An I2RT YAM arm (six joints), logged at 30 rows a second.
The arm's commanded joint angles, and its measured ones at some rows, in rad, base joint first. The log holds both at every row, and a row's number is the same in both.
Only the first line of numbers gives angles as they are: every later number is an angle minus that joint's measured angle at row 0.
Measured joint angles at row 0:
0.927, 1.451, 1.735, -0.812, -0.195, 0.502
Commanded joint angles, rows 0 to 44:
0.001, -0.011, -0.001, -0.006, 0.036, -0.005
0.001, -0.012, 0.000, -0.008, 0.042, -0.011
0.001, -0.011, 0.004, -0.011, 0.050, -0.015
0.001, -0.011, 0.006, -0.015, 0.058, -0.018
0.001, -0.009, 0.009, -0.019, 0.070, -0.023
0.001, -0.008, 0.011, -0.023, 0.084, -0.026
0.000, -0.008, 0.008, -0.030, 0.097, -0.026
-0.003, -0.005, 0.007, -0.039, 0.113, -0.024
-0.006, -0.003, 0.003, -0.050, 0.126, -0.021
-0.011, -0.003, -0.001, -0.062, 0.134, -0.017
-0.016, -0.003, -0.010, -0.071, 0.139, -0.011
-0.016, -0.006, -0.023, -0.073, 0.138, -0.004
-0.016, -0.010, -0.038, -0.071, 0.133, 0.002
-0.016, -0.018, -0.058, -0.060, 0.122, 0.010
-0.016, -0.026, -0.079, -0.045, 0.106, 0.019
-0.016, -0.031, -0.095, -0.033, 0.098, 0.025
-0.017, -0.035, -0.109, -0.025, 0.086, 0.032
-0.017, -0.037, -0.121, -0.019, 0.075, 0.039
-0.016, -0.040, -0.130, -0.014, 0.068, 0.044
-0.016, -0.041, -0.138, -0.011, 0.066, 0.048
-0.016, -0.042, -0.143, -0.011, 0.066, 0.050
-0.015, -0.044, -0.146, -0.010, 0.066, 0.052
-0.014, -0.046, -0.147, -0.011, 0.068, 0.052
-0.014, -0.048, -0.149, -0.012, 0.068, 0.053
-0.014, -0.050, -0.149, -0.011, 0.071, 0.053
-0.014, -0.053, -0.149, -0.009, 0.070, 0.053
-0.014, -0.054, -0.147, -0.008, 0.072, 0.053
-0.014, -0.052, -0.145, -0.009, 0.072, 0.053
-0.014, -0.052, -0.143, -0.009, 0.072, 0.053
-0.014, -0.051, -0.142, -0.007, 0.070, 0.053
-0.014, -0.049, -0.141, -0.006, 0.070, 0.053
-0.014, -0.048, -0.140, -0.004, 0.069, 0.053
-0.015, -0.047, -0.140, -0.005, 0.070, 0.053
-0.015, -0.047, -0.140, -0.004, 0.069, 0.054
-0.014, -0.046, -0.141, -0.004, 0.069, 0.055
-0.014, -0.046, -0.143, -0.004, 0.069, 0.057
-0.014, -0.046, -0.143, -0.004, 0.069, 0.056
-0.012, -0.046, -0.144, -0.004, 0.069, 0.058
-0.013, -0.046, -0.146, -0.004, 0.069, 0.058
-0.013, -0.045, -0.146, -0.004, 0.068, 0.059
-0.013, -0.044, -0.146, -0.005, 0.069, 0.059
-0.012, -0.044, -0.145, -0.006, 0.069, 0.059
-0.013, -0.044, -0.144, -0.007, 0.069, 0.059
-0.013, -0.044, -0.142, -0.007, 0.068, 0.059
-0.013, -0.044, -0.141, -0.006, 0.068, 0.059
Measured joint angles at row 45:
-0.017, -0.049, -0.145, 0.037, 0.108, 0.045
